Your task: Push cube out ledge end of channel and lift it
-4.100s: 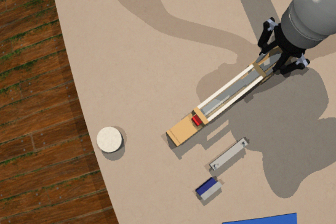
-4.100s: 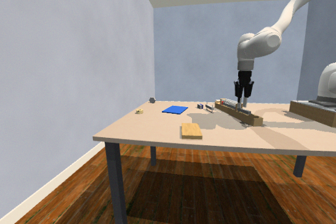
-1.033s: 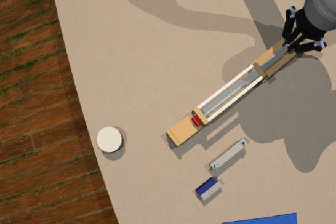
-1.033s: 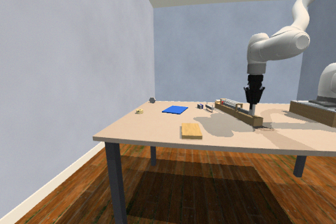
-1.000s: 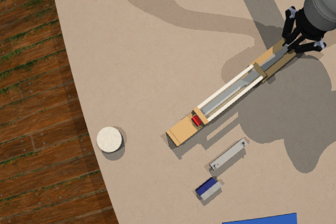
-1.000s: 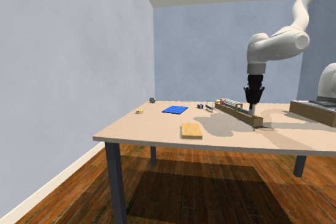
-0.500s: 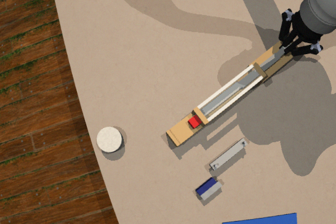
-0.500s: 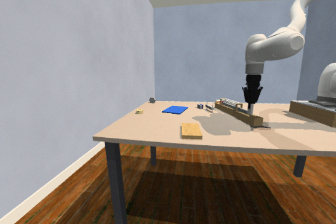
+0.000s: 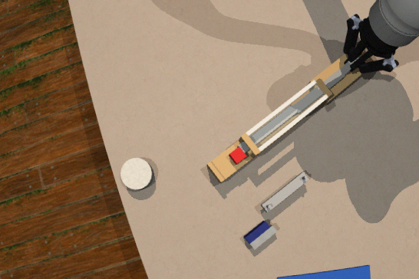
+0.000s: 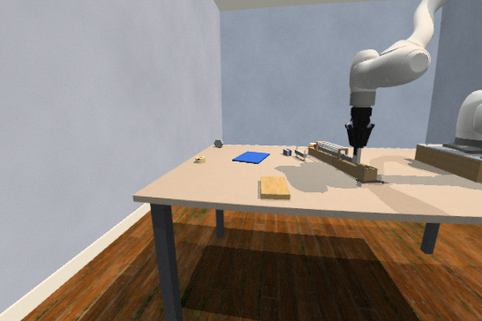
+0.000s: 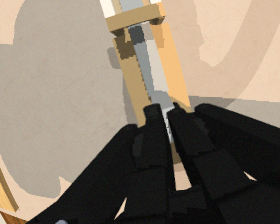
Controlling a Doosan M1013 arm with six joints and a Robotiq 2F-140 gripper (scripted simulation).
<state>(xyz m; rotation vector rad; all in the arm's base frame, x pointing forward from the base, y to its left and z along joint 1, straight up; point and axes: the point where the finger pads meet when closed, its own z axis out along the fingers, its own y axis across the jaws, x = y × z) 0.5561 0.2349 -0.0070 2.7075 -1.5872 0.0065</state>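
Right now my hand is 270 mm to the left of the red cube, 150 mm short of it and 20 mm above it. Also, from my hand: blue-and-grey block 320 mm ahead, 240 mm to the right, 70 mm below; then wooden board 300 mm ahead, 270 mm to the left, 70 mm below; then channel 160 mm to the right, 90 mm ahead, 30 mm below.
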